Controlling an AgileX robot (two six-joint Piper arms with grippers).
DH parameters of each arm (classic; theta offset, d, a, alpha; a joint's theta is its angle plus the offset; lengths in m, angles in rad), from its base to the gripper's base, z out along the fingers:
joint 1: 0 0.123 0 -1.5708
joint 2: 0.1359 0 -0.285 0
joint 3: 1.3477 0 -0.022 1.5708
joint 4: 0 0.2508 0 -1.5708
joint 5: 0 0 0.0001 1.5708
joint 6: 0 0.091 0 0
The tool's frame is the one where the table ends.
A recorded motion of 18 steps. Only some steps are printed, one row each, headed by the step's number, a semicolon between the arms.
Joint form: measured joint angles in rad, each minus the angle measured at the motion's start. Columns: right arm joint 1, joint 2, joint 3, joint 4, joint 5, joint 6; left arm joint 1, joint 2, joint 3, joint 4, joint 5, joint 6.
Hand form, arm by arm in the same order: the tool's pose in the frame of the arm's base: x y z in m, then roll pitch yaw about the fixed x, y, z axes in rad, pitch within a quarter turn. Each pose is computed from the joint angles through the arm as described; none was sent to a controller.
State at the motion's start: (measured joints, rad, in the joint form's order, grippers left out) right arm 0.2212 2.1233 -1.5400 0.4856 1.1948 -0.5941; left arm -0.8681 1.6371 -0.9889 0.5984 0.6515 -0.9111
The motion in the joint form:
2: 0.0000 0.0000 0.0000 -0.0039 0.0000 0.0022; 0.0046 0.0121 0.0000 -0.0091 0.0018 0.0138
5: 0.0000 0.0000 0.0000 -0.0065 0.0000 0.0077; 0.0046 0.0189 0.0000 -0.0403 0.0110 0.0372
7: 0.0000 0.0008 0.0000 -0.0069 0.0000 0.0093; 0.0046 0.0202 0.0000 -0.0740 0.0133 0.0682
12: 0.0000 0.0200 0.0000 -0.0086 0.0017 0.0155; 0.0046 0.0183 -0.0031 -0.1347 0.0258 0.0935
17: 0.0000 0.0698 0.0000 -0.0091 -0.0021 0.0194; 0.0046 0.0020 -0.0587 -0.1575 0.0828 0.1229
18: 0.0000 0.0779 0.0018 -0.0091 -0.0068 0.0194; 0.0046 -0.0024 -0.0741 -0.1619 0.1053 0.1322
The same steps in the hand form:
2: 0.3872 0.1273 0.1612 2.6999 0.0975 -2.5575; 0.2307 -0.2224 0.2061 3.0075 0.5298 2.7271
5: 0.3872 0.1271 0.1611 2.7015 0.0944 -2.5611; 0.2294 -0.2226 0.2030 3.0114 0.5035 2.7300
7: 0.3872 0.1271 0.1608 2.7014 0.0928 -2.5623; 0.2278 -0.2232 0.2017 3.0213 0.4847 2.7271
12: 0.3877 0.1271 0.1529 2.6948 0.0704 -2.5669; 0.2249 -0.2238 0.2015 3.0532 0.4554 2.7573
17: 0.3890 0.1273 0.1326 2.6799 0.0246 -2.5724; 0.2280 -0.2266 0.2192 3.0560 0.4680 2.7654
18: 0.3891 0.1272 0.1288 2.6791 0.0188 -2.5742; 0.2286 -0.2267 0.2240 3.0504 0.4669 2.7651

